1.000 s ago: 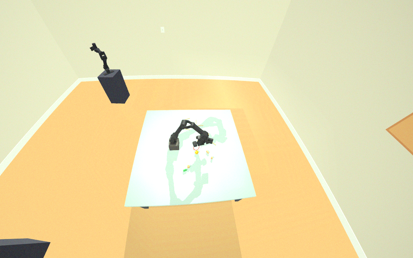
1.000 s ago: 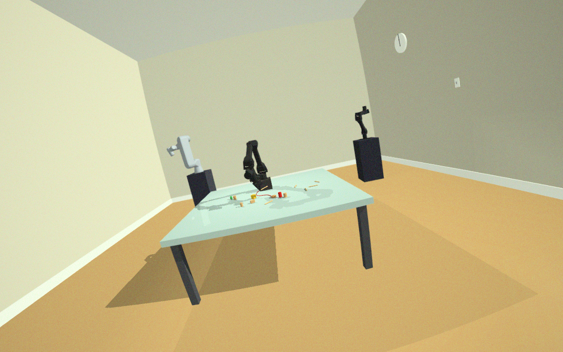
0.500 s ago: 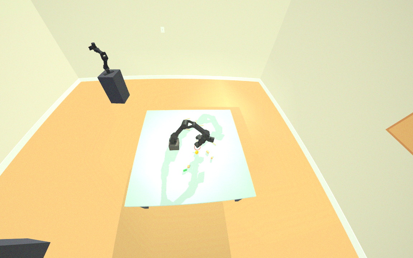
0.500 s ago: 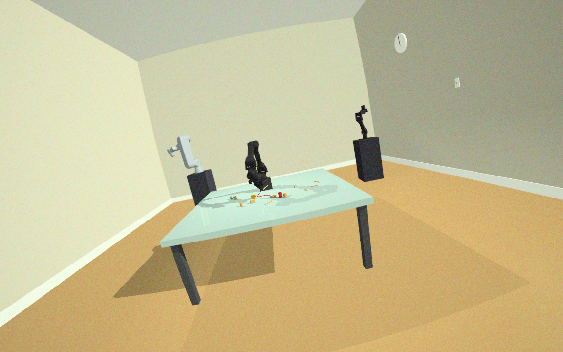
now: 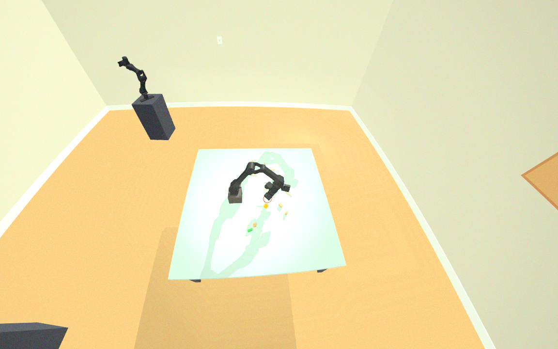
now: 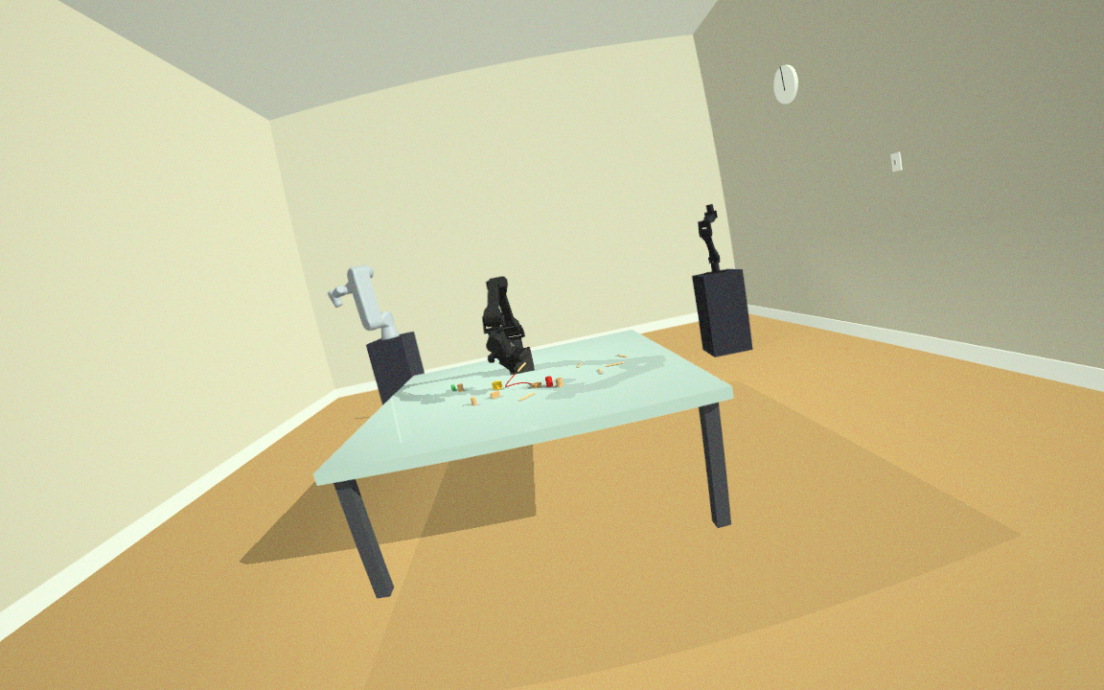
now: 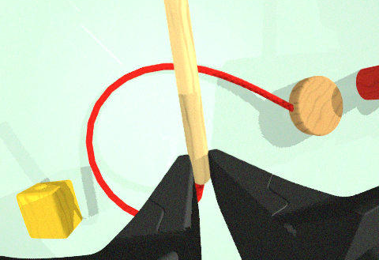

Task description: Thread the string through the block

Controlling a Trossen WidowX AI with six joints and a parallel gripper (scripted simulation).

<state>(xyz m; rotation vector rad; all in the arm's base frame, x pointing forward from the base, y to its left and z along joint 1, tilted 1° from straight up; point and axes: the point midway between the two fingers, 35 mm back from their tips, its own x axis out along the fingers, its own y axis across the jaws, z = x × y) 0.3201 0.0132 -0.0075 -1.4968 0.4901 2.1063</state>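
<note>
The yellow cube lies 10 cm to the right of my gripper tip, 4 cm below it and 4 cm behind it. From my gripper tip the other things lie so: thin wooden stick (1 cm to the left, 1 cm behind, 1 cm above); red cylinder (13 cm to the left, 7 cm ahead, 4 cm below); round wooden button (8 cm to the left, 5 cm below, 5 cm ahead).
</note>
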